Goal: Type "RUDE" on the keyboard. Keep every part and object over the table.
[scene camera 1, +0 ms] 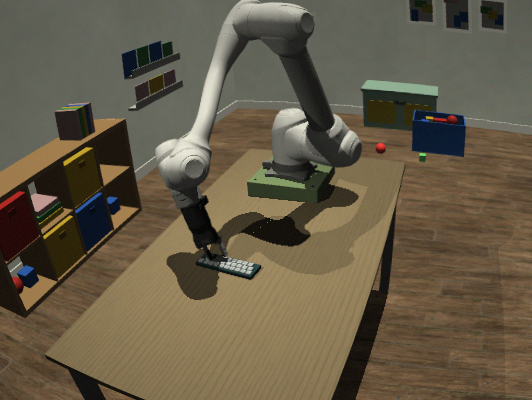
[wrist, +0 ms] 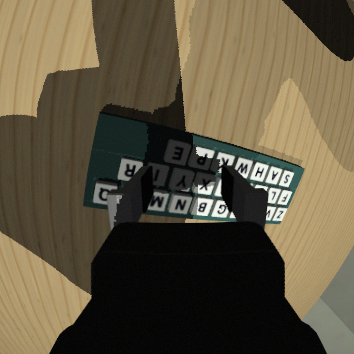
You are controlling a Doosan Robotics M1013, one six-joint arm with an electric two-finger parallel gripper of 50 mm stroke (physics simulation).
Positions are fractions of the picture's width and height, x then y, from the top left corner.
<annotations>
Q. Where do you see a keyboard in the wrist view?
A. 0.54,0.54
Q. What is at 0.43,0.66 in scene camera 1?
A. A keyboard.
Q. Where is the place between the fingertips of my gripper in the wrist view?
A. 0.53,0.51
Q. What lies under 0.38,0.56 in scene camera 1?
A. My gripper.
</annotations>
